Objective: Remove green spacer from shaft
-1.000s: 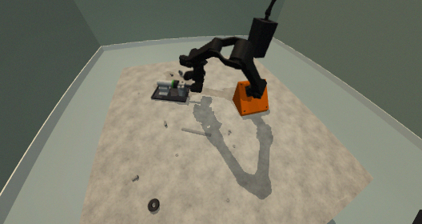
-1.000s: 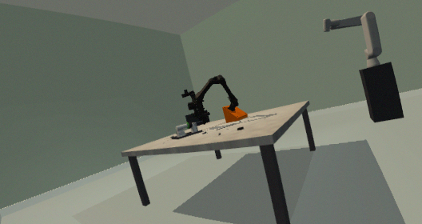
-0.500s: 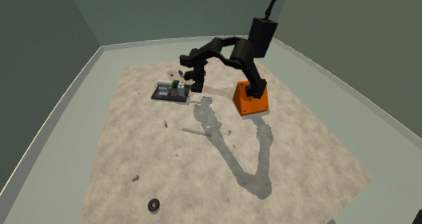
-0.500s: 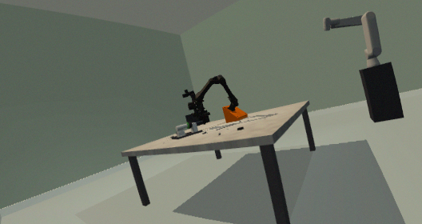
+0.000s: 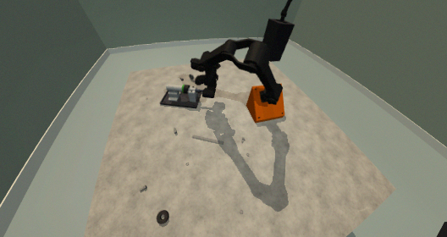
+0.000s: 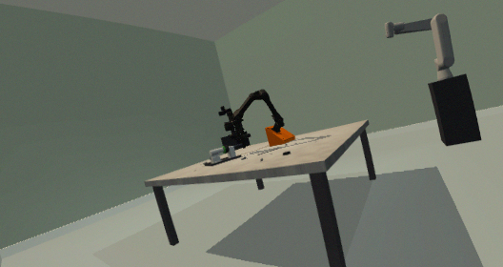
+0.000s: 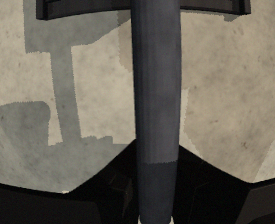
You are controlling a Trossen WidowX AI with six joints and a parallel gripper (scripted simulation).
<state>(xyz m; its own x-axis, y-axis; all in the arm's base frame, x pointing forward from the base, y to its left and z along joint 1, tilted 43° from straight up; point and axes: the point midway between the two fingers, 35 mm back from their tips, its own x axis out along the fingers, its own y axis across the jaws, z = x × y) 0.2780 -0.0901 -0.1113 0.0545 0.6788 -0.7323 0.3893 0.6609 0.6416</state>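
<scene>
The dark grey shaft lies 70 mm ahead of my gripper tip, 30 mm to the right of it and 30 mm above it. Round my gripper tip: green spacer 150 mm ahead, 60 mm to the right, 30 mm above.
</scene>
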